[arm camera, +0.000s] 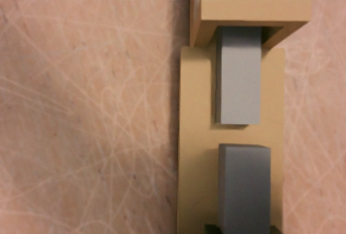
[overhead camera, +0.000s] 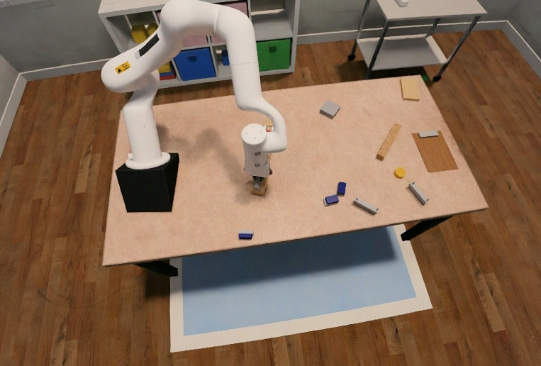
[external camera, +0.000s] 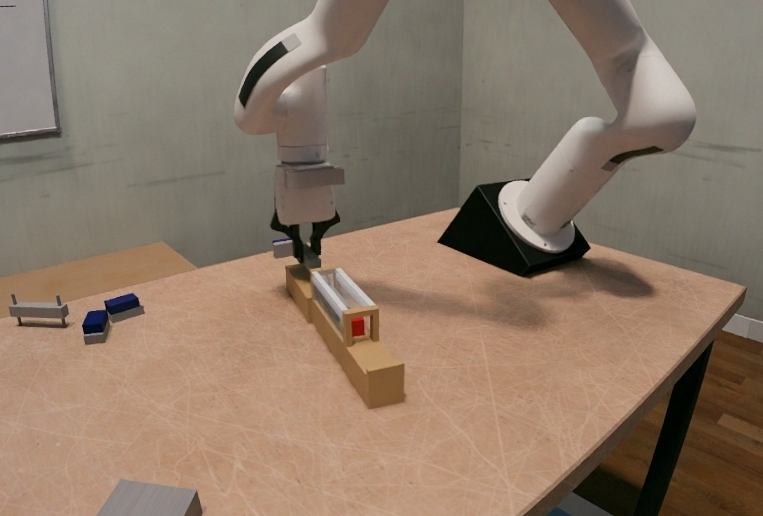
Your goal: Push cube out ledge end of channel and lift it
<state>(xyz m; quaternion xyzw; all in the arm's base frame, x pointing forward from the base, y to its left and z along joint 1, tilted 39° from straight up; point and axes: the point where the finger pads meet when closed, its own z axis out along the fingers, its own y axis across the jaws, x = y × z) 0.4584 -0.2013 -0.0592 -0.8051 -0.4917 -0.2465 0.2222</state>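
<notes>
Right now the red cube is 10 cm ahead of my hand, 23 cm to the left of it and 3 cm below it. Round my hand: wooden channel: 8 cm ahead, 18 cm to the left, 3 cm below; blue block: 11 cm behind, 22 cm to the right, 7 cm below; pale grey bar: 1 cm below.
</notes>
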